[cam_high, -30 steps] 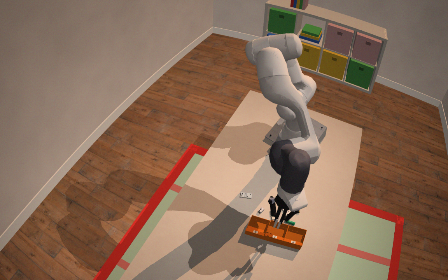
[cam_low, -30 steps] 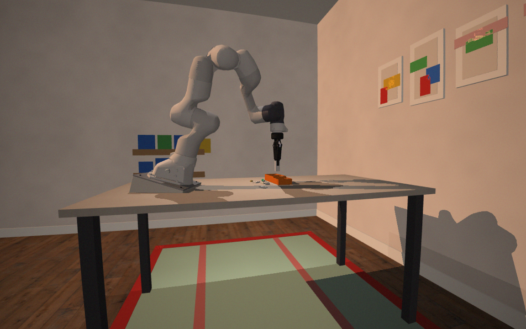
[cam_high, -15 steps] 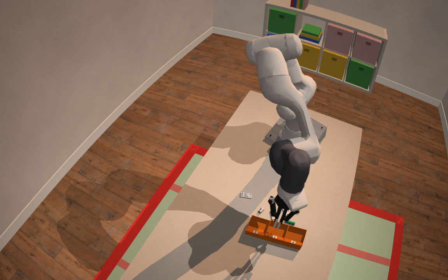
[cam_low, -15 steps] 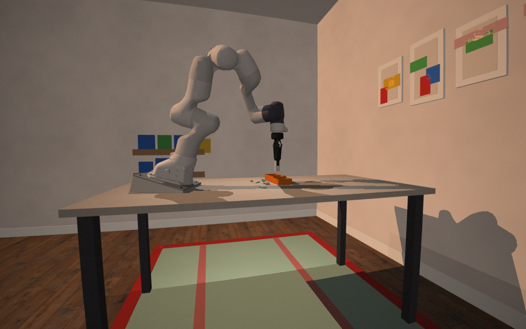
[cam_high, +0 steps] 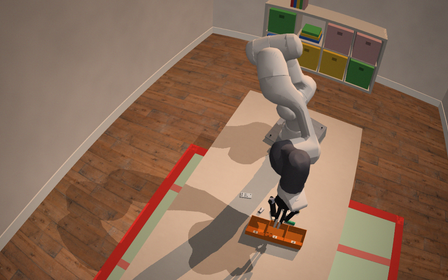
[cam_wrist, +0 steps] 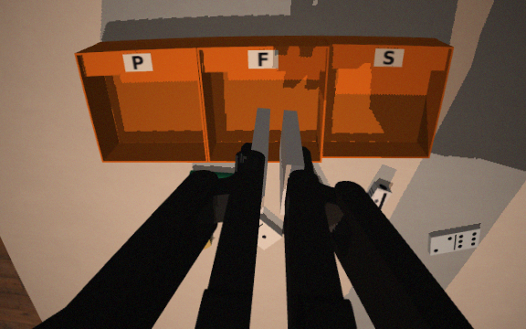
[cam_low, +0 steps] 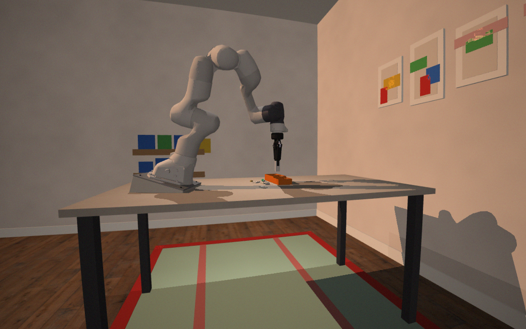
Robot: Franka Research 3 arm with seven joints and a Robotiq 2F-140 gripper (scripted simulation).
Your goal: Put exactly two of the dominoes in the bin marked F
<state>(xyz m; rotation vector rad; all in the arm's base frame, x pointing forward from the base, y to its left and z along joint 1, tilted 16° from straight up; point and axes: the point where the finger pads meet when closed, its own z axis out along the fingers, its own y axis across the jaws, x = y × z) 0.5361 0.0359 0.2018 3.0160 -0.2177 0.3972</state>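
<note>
Now: hand 8 cm above the orange three-compartment bin and 1 cm to the right of it. The rest, counted from my hand: brass nut: 14 cm behind, 10 cm below, 8 cm to the left; green battery: 9 cm below, 7 cm behind, 6 cm to the left; grey ribbed item: 10 cm behind, 9 cm to the right, 9 cm below.
</note>
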